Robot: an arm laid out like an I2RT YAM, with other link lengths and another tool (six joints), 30 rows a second.
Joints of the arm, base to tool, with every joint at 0 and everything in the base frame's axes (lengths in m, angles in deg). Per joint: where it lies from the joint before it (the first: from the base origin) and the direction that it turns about. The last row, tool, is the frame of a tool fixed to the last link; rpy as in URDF.
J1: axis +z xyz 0 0 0.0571
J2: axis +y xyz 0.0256 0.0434 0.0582
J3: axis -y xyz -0.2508 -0.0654 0
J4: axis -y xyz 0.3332 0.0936 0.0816
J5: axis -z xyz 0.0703 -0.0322 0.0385
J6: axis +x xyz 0.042 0 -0.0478
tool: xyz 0.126 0.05 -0.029 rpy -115.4 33.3 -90
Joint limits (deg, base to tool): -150..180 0..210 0..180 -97..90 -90..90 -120..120
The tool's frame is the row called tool.
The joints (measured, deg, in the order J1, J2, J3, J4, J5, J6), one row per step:
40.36 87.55 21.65 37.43 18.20 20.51
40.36 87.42 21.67 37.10 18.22 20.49
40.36 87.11 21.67 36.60 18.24 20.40
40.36 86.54 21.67 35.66 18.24 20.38
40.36 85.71 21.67 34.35 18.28 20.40
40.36 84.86 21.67 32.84 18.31 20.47
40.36 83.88 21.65 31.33 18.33 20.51
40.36 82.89 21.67 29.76 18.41 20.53
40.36 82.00 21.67 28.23 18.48 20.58
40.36 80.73 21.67 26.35 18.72 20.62
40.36 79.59 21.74 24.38 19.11 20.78
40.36 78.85 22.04 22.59 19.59 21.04
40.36 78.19 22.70 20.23 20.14 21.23
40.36 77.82 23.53 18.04 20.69 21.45
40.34 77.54 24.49 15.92 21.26 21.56
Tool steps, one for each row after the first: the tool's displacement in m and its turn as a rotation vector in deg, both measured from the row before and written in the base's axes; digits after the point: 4 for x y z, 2 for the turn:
-0.0002 -0.0002 -0.0001 -0.14 0.12 -0.01
-0.0003 -0.0003 0.0003 -0.21 0.11 0.02
-0.0005 -0.0005 0.0006 -0.26 0.28 0.01
-0.0006 -0.0007 0.0012 -0.31 0.36 -0.04
-0.0010 -0.0010 0.0007 -0.38 0.51 -0.06
-0.0009 -0.0009 0.0014 -0.33 0.42 -0.04
-0.0008 -0.0010 0.0016 -0.38 0.41 -0.08
-0.0011 -0.0012 0.0009 -0.40 0.48 -0.08
-0.0007 -0.0016 0.0024 -0.46 0.39 -0.22
-0.0006 -0.0020 0.0018 -0.52 0.48 -0.41
0.0004 -0.0016 0.0016 -0.48 0.46 -0.54
0.0009 -0.0014 0.0019 -0.76 0.64 -0.55
0.0015 -0.0010 0.0020 -0.71 0.60 -0.57
0.0021 -0.0007 0.0027 -0.74 0.47 -0.54

